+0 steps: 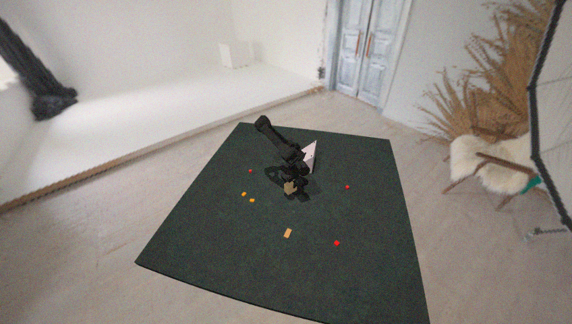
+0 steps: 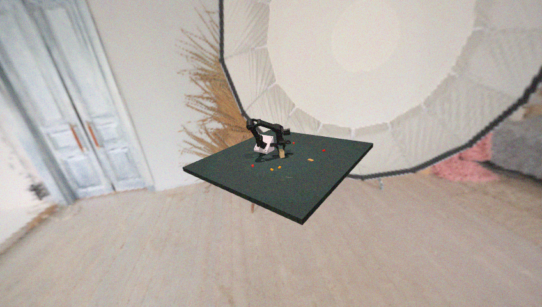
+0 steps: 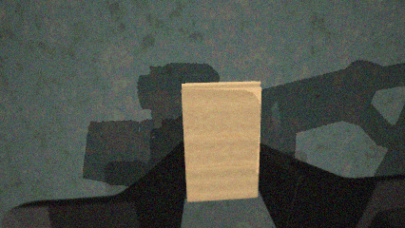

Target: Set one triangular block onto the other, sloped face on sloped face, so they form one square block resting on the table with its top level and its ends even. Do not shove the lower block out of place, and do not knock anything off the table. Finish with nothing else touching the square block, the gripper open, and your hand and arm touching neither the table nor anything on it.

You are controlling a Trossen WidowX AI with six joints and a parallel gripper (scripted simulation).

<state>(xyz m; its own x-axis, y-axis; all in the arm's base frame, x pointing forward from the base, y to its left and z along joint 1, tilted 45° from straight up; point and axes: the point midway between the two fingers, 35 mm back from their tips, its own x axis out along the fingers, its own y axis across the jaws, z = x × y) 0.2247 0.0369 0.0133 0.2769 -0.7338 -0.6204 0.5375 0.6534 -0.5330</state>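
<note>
My gripper tip is 10 mm below the triangular block and 10 mm past it. From my gripper tip the other things lie so: small tan piece (280 mm ahead, 80 mm to the left, 30 mm below).
</note>
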